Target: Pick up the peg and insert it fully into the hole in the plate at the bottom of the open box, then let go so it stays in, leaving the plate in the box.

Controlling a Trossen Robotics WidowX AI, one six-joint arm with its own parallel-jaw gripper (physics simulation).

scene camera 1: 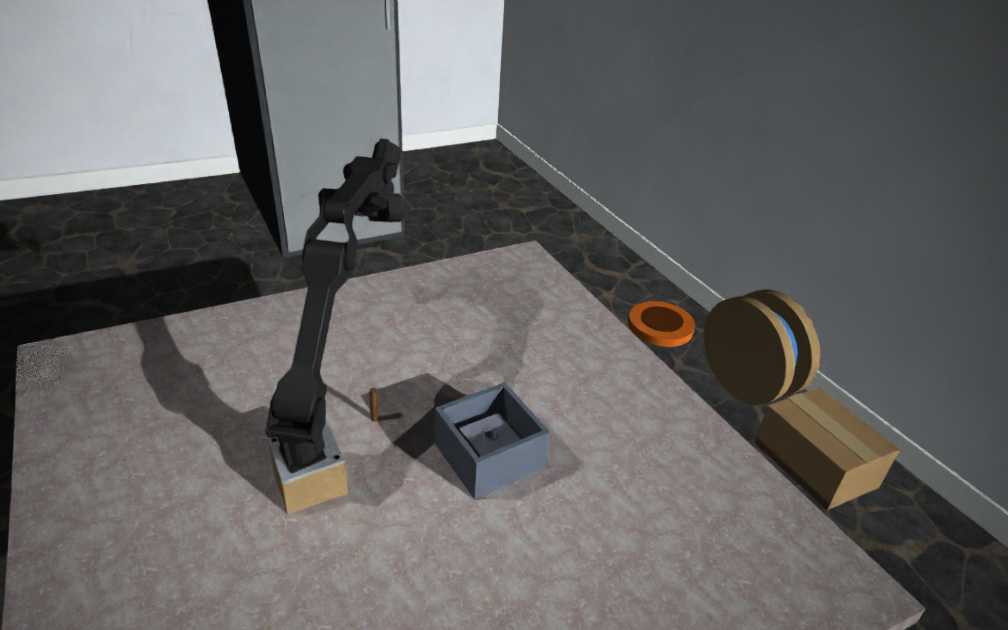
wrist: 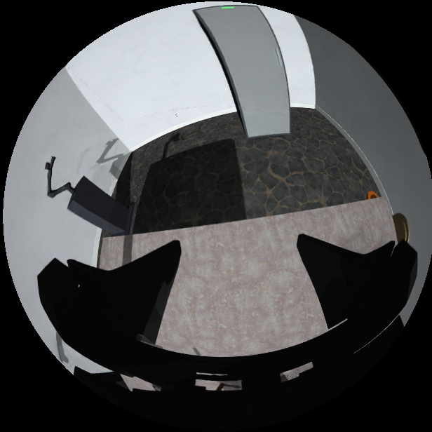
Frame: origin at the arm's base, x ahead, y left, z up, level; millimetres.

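Seen in the pictures: arm's base, origin of its link: (scene camera 1: 302,453).
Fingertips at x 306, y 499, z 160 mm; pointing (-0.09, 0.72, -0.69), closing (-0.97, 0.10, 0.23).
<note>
Offsets run from my fingertips to a thing's top centre. "spot": to the spot under its first point. Level surfaces: height alone.
The brown peg {127 mm back, 395 mm right, 168 mm down} (scene camera 1: 374,404) stands upright on the table, between the arm's base and the box. A small brown piece of it shows through a gap in the gripper body at the bottom of the wrist view. The open blue-grey box {27 mm ahead, 598 mm right, 150 mm down} (scene camera 1: 512,464) stands to the right of the peg. The plate {27 mm ahead, 598 mm right, 187 mm down} (scene camera 1: 473,429) lies at the bottom of the box, with a small dark hole {spot: 33 mm ahead, 592 mm right, 198 mm down} (scene camera 1: 491,434) in it. My gripper (scene camera 1: 393,179) (wrist: 241,244) is open and empty, raised high above the far part of the table, well away from the peg and the box.
The arm's base (scene camera 1: 315,486) stands left of the peg on the mottled pink table {248 mm down} (scene camera 1: 631,534). Beyond the table's right edge are an orange ring (scene camera 1: 637,330) (wrist: 372,194), a large spool (scene camera 1: 745,349) and a cardboard box (scene camera 1: 802,453). A tall grey cabinet (scene camera 1: 327,111) (wrist: 260,70) stands behind.
</note>
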